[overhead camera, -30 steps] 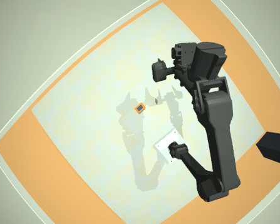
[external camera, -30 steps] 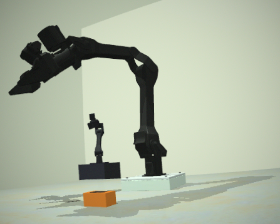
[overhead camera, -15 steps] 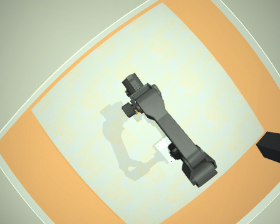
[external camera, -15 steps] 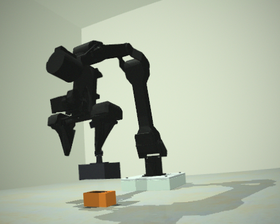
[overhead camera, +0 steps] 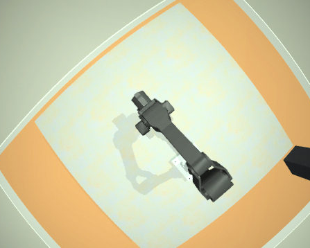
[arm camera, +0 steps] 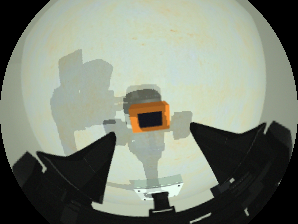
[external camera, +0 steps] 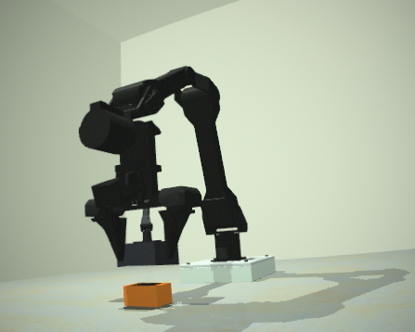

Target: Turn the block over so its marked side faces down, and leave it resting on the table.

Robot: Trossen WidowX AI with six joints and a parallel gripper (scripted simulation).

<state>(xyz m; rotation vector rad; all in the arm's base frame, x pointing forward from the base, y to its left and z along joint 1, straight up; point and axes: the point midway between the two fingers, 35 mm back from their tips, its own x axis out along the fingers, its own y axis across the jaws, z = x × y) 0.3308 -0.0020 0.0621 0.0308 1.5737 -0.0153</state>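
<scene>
The block is 4 cm below my gripper tip.
</scene>
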